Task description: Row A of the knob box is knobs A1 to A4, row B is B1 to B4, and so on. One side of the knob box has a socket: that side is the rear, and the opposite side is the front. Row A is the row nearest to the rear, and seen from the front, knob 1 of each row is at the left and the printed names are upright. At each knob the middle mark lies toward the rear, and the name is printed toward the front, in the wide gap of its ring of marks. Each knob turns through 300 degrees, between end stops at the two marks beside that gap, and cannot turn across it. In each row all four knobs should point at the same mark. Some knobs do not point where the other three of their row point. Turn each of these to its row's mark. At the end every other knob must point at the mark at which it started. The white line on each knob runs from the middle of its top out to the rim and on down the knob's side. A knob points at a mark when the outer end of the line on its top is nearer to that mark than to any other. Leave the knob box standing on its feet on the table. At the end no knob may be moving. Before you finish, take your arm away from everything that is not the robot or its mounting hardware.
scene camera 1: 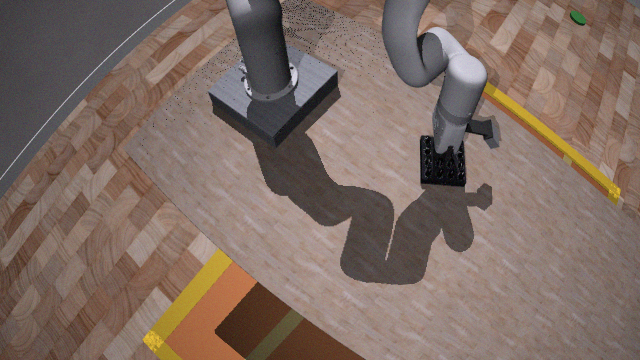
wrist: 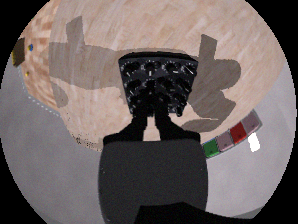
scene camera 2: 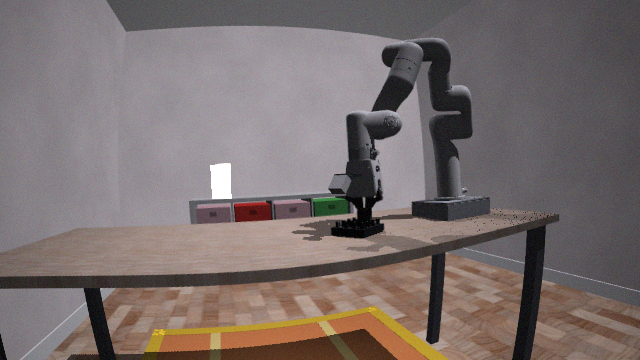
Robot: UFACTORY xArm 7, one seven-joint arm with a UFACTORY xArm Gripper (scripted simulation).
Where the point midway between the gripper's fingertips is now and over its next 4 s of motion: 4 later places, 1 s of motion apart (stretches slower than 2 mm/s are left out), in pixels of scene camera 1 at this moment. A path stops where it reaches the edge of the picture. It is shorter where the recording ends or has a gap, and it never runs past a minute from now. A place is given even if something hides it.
My gripper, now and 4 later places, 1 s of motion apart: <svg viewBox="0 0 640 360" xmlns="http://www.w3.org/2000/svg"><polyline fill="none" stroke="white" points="439,151 442,144 441,142 441,140 442,139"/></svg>
